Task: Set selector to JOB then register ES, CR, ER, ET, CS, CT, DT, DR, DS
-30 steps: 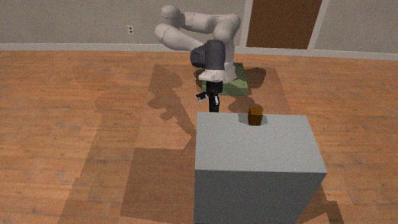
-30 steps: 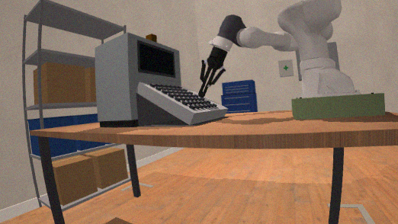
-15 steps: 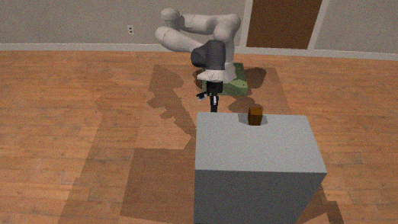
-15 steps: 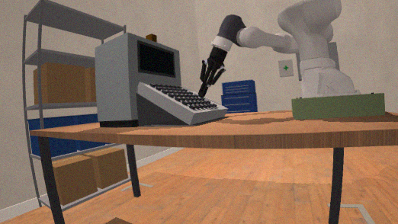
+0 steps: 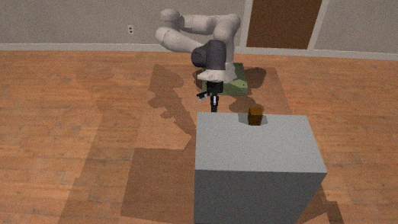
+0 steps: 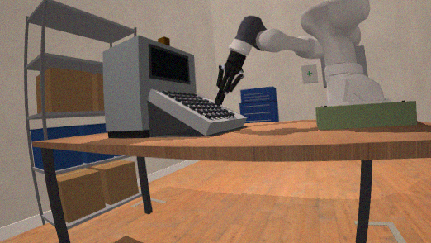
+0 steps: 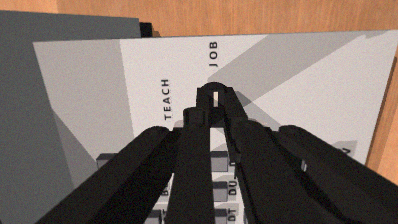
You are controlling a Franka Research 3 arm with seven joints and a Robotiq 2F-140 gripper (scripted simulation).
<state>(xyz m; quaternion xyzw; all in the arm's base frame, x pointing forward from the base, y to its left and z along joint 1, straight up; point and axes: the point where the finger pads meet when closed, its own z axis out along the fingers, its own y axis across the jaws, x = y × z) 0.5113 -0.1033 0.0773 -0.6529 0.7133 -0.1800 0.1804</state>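
My gripper is now 1 cm short of the black selector knob, 1 cm to the left of it and 2 cm above it. From my hand the other things lie so: keyboard (5 cm ahead, 11 cm to the left, 7 cm below).
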